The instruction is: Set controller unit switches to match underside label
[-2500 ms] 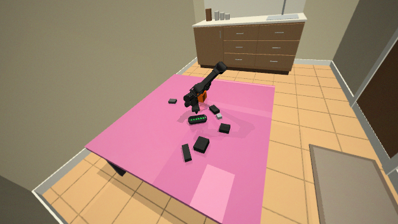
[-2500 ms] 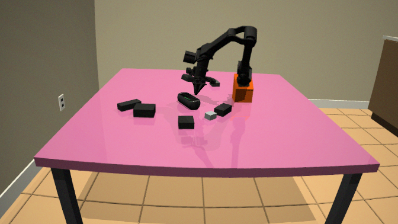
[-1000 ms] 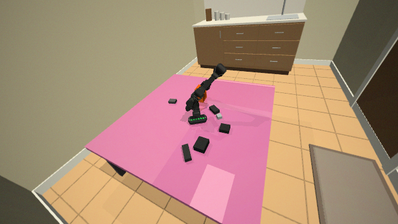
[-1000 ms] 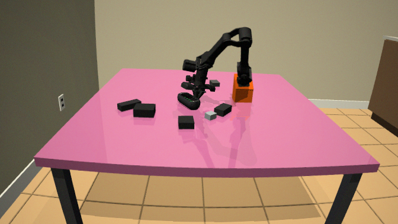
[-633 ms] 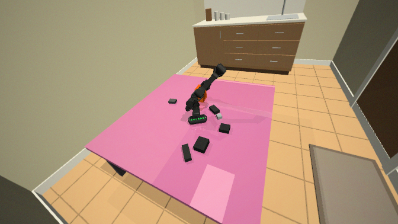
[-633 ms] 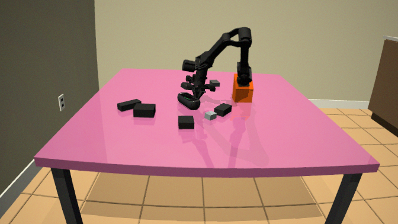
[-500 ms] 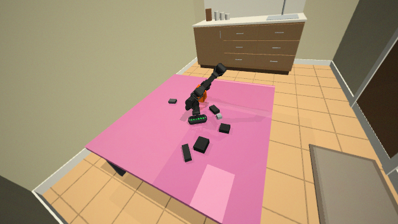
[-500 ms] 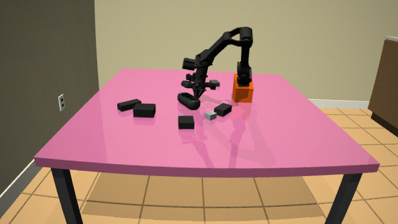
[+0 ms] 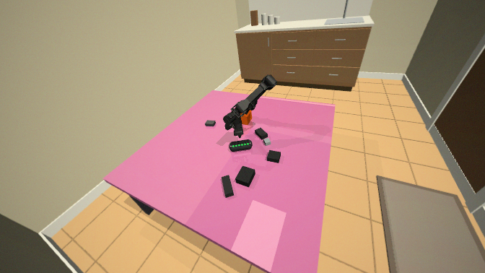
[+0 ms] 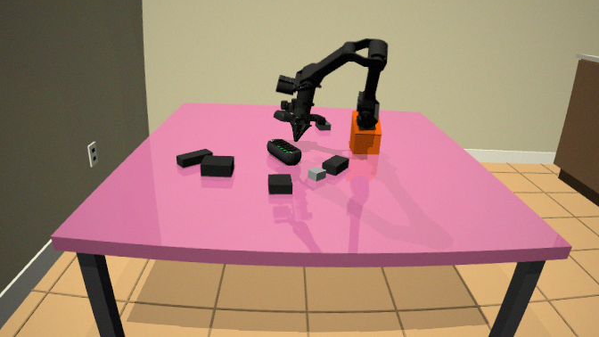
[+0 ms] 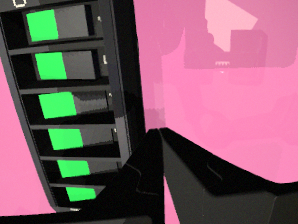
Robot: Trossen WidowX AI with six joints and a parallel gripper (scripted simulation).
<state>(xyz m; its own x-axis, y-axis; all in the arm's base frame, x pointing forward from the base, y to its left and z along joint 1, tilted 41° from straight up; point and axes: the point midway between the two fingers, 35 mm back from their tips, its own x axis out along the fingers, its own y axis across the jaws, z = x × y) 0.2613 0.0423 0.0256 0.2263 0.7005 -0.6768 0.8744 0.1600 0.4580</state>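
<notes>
Now: gripper tip 18 cm to the right of the small grey cube, 5 cm past it and 4 cm above it. From my gripper tip the other things lie so: long dark bar 35 cm ahead, 5 cm to the left, 4 cm below.
</notes>
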